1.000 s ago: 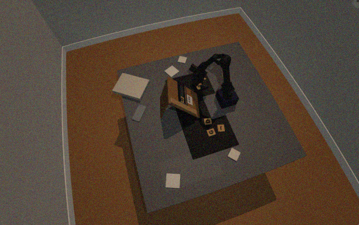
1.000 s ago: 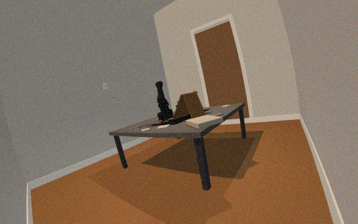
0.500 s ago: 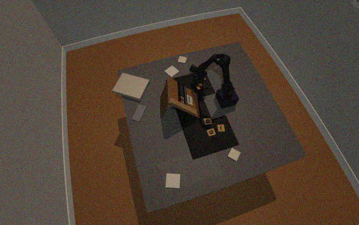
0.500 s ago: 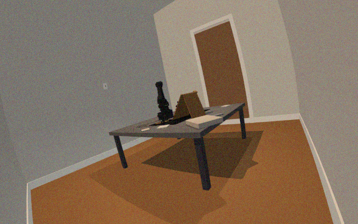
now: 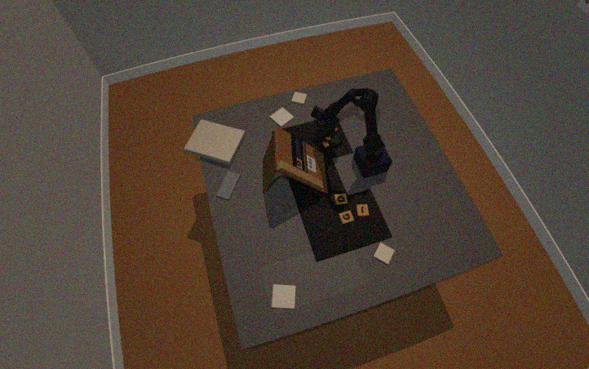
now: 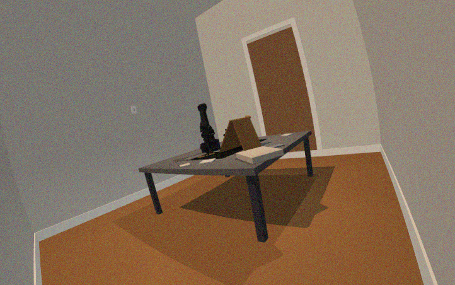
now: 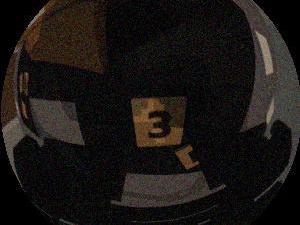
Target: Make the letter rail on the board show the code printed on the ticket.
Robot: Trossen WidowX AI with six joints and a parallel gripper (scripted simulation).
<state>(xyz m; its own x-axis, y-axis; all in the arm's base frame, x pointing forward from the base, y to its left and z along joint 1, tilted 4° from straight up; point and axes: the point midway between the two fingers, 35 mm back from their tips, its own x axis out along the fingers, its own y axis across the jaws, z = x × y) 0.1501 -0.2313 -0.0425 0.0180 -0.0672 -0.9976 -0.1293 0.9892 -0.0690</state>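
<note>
My gripper tip is now 50 mm past the letter tile and 70 mm to the left of it. Round my gripper tip: black mat: 50 mm ahead, 220 mm to the left; grey slab: 580 mm ahead, 80 mm to the left; white ticket: 160 mm ahead, 150 mm to the left, 90 mm above.
</note>
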